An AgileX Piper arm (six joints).
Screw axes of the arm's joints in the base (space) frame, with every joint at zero. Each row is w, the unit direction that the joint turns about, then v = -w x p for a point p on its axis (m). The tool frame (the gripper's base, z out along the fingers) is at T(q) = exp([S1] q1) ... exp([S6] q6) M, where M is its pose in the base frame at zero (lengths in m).
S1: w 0 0 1 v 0 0 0
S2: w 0 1 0 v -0.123 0 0
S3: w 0 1 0 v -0.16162 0 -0.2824
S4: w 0.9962 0 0.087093 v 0 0.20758 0
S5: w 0 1 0 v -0.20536 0 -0.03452
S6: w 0.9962 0 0.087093 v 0 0.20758 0
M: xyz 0.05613 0 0.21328 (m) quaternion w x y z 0.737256 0 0.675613 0
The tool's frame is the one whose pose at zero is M.
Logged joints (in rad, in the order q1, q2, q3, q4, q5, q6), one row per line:
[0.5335 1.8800 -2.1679 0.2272 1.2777 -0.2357]
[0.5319 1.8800 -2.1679 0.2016 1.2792 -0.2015]
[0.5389 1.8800 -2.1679 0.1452 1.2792 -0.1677]
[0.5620 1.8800 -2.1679 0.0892 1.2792 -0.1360]
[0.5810 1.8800 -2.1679 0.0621 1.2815 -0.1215]
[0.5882 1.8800 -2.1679 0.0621 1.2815 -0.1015]
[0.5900 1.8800 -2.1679 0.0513 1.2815 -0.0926]
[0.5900 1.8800 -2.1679 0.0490 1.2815 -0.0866]
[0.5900 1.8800 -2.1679 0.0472 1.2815 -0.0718]
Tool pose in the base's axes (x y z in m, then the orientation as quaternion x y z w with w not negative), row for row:
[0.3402 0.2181 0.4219 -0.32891 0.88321 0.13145 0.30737]
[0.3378 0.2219 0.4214 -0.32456 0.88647 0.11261 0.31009]
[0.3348 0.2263 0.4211 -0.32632 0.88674 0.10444 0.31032]
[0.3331 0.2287 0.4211 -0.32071 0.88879 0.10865 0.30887]
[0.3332 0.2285 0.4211 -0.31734 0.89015 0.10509 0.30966]
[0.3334 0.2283 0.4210 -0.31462 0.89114 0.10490 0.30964]
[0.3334 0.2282 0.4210 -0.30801 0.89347 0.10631 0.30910]
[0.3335 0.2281 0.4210 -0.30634 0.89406 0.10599 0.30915]
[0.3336 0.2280 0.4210 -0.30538 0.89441 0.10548 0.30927]
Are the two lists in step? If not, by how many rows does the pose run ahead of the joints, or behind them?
The pose runs 2 rows ahead of the joints: the pose in row i belongs to the joints in row i + 2.
